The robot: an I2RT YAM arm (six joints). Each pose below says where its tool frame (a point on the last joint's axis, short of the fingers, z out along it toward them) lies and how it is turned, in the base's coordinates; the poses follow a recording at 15 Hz.
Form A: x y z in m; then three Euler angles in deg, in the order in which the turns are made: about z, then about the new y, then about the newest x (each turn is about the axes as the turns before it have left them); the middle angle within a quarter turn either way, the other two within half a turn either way.
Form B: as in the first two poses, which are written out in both.
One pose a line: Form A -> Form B
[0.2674 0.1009 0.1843 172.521 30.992 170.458] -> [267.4 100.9 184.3 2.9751 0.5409 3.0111]
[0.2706 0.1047 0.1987 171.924 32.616 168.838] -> [270.6 104.7 198.7 2.9468 0.5693 3.0006]
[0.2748 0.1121 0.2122 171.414 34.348 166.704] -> [274.8 112.1 212.2 2.9095 0.5995 2.9917]
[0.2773 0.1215 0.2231 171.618 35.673 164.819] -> [277.3 121.5 223.1 2.8766 0.6226 2.9953]
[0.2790 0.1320 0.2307 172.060 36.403 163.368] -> [279.0 132.0 230.7 2.8513 0.6354 3.0030]
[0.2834 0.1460 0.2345 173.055 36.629 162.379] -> [283.4 146.0 234.5 2.8340 0.6393 3.0204]
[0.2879 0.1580 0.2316 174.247 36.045 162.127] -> [287.9 158.0 231.6 2.8296 0.6291 3.0412]
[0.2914 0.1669 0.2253 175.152 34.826 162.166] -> [291.4 166.9 225.3 2.8303 0.6078 3.0570]
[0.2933 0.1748 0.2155 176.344 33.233 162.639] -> [293.3 174.8 215.5 2.8386 0.5800 3.0778]
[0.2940 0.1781 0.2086 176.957 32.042 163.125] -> [294.0 178.1 208.6 2.8471 0.5592 3.0885]
